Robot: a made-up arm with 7 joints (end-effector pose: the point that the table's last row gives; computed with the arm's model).
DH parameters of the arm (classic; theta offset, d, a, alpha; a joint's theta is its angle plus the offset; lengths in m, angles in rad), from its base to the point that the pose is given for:
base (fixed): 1.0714 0 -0.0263 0
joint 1: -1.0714 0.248 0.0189 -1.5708
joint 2: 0 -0.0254 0.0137 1.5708
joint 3: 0 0.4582 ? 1.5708
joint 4: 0 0.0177 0.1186 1.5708
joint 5: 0 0.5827 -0.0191 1.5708
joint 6: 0 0.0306 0.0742 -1.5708
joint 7: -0.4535 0.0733 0 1.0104
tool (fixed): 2.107 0.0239 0 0
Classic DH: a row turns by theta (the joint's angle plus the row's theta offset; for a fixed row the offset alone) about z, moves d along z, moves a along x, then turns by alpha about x.
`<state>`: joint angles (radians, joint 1 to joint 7).
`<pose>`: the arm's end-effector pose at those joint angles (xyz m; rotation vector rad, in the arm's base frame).
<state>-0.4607 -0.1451 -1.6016 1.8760 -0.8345 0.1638 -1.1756</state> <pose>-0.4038 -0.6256 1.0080 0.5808 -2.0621 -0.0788</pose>
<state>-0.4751 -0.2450 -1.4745 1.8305 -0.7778 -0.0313 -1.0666</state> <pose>-0.3855 -0.6278 1.0011 0.7232 -2.0643 0.3593</pose>
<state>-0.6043 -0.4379 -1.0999 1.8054 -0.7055 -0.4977 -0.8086</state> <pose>-0.3217 -0.5206 1.0798 0.8766 -1.6998 1.3649</pose>
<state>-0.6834 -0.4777 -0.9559 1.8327 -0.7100 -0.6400 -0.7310</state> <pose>-0.2956 -0.4479 1.1249 0.8857 -1.4571 1.5992</pose>
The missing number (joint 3, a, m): 0.0761
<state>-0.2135 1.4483 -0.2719 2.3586 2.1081 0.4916 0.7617</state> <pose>1.0461 -0.4562 -0.0587 1.0374 0.7684 0.5826</pose>
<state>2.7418 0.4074 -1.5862 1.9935 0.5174 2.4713 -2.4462</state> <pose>-0.0998 0.6715 0.8670 0.6786 1.9214 -0.4703</pose>
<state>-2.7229 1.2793 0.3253 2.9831 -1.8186 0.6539 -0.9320</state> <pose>-1.0847 -0.4493 0.4641 -0.3628 -2.0019 -1.3321</pose>
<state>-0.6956 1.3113 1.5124 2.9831 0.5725 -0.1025 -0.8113</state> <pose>0.8408 -0.7601 0.5165 -0.4146 0.6834 -0.3718</pose>
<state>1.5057 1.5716 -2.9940 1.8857 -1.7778 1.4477 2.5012</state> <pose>0.0545 0.7751 0.9338 0.0002 -1.1052 -2.3912</pose>
